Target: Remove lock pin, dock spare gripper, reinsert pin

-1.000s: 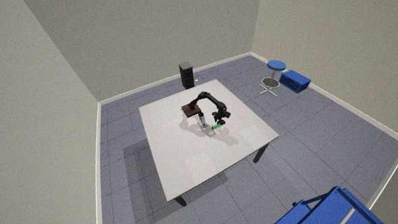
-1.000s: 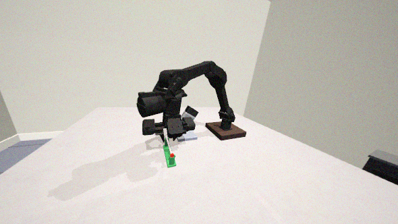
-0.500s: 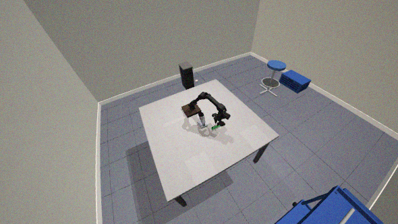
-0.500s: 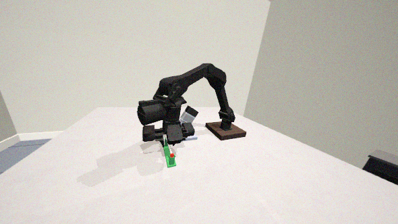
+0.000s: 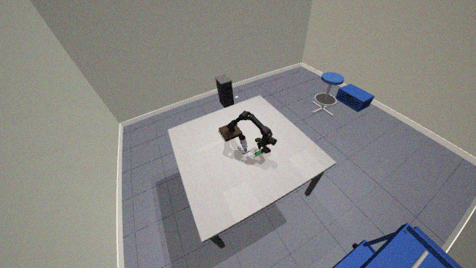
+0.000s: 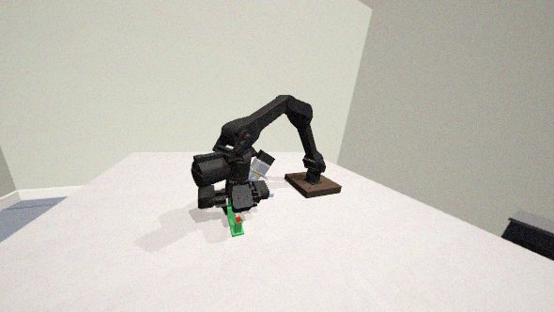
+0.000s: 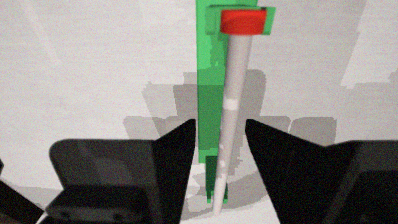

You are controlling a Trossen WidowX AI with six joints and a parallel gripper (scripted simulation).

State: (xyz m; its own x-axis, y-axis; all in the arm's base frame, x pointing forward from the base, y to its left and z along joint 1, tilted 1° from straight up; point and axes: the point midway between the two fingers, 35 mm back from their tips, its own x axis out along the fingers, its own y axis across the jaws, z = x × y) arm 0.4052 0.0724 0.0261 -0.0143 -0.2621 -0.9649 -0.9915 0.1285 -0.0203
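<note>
Right now my gripper tip is 10 mm to the right of the green pin rest and 10 mm below it. The rest, counted from my gripper tip: spare gripper 130 mm behind, 100 mm to the right, 100 mm above; then socket 120 mm behind, 100 mm to the right, 30 mm above.
</note>
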